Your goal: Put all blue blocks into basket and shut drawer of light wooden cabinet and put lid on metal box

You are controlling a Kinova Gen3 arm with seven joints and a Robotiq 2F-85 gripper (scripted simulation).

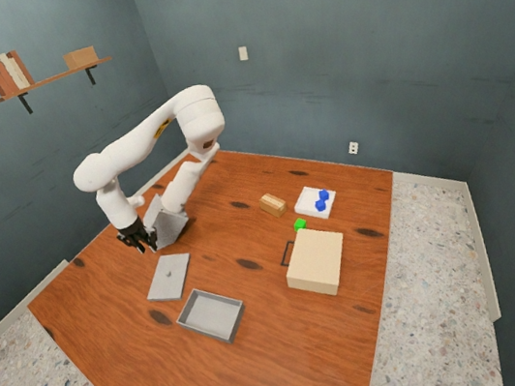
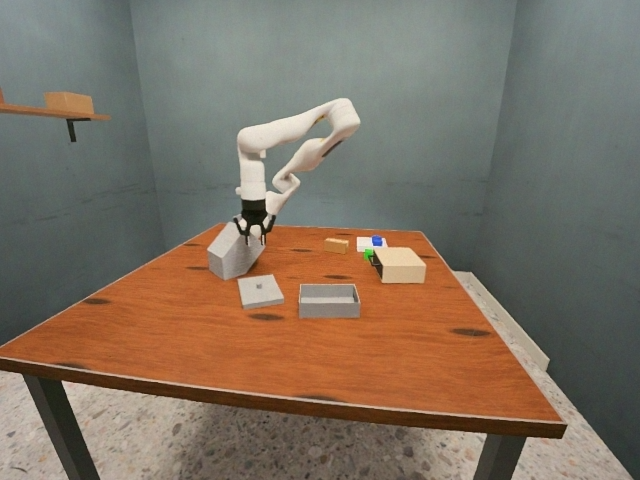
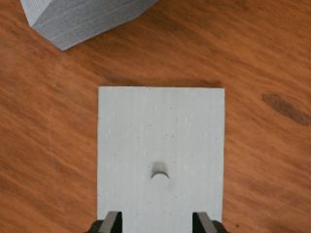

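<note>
Now: the metal lid 18 cm below my hand. Round my hand: small box 9 cm ahead, 51 cm to the left, 15 cm below; red block 11 cm ahead, 51 cm to the left, 17 cm below; grey metal box 25 cm ahead, 2 cm to the left, 16 cm below.
</note>
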